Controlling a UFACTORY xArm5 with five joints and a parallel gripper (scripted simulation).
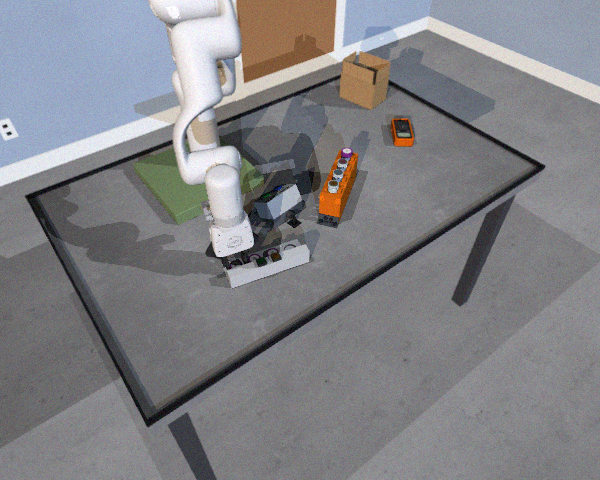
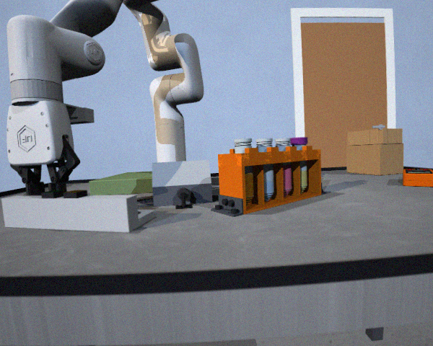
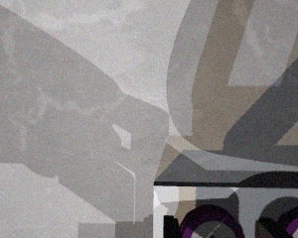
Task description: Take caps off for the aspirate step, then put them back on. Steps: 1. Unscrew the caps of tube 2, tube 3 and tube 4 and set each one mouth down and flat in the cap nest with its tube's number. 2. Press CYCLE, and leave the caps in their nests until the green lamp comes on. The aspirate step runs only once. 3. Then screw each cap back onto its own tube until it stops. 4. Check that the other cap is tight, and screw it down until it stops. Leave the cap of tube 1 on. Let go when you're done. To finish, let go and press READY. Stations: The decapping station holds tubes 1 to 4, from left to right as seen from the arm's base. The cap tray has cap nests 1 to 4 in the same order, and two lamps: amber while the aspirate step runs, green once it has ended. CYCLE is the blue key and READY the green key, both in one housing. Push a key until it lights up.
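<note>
The blue CYCLE key lies 230 mm to the left of my hand, 150 mm behind it and 20 mm above it. Also, from my hand: tube 420 mm to the left, 80 mm behind, 10 mm above; green READY key 190 mm to the left, 140 mm behind, 20 mm above; grey key housing 210 mm to the left, 130 mm behind, 10 mm above.
</note>
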